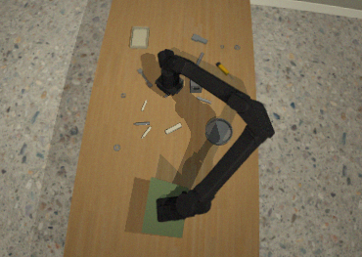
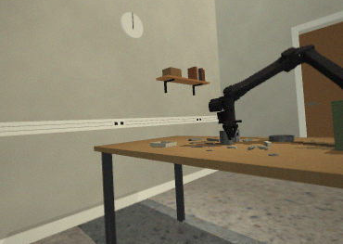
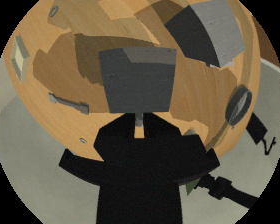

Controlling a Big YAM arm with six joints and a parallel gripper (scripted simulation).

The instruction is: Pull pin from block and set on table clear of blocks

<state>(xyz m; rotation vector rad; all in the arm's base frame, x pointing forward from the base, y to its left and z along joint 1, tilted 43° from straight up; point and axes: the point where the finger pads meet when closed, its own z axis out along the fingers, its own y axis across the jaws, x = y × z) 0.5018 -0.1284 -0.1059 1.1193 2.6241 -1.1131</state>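
My gripper is now 10 mm short of the slim grey pin and 10 mm to the left of it. Also, from my hand: shallow tray: 350 mm ahead, 130 mm to the left, 30 mm below; then round dish: 200 mm behind, 220 mm to the right, 20 mm below; then white stick: 170 mm behind, 10 mm to the right, 20 mm below.
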